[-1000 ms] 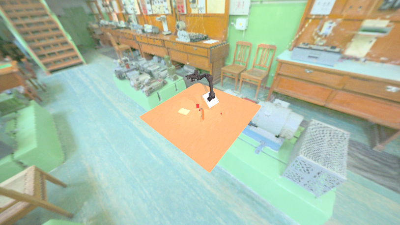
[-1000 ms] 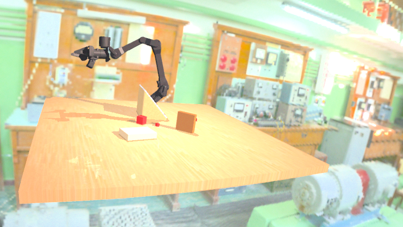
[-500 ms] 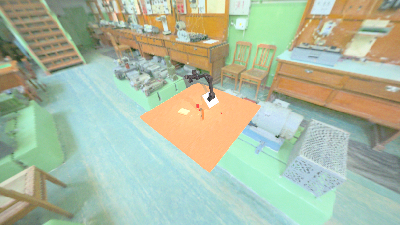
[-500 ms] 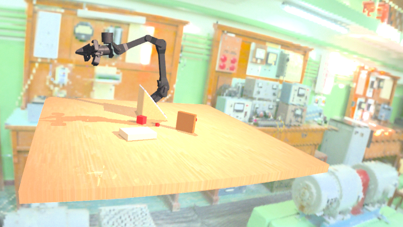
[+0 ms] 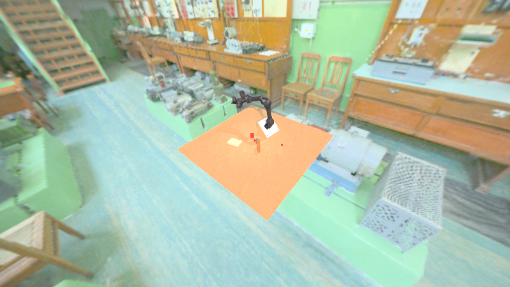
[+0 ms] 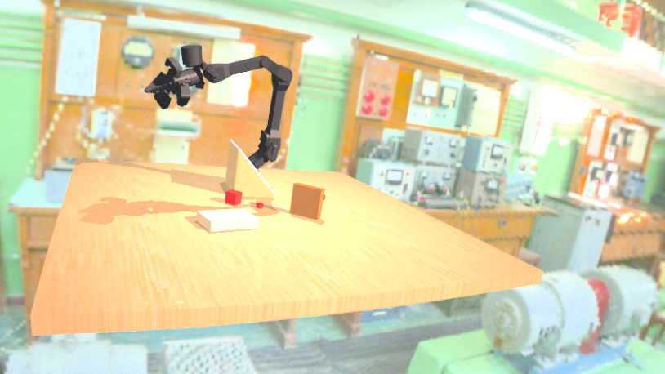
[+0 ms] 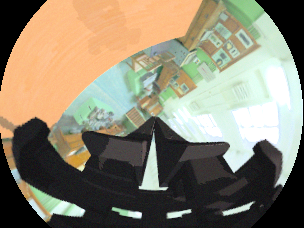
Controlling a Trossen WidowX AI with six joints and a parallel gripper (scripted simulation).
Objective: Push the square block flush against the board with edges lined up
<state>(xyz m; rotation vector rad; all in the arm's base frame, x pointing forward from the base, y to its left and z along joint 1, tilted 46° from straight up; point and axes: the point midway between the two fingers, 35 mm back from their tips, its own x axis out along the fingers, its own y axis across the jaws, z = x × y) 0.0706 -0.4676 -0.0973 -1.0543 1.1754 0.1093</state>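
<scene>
Now: gripper tip 520 mm to the right of the orange square block, 300 mm above it and 170 mm short of it. From my gripper tip the other things lie so: cream board: 330 mm below, 240 mm ahead, 230 mm to the left; then red cube: 330 mm below, 320 mm to the left, 30 mm ahead.
</scene>
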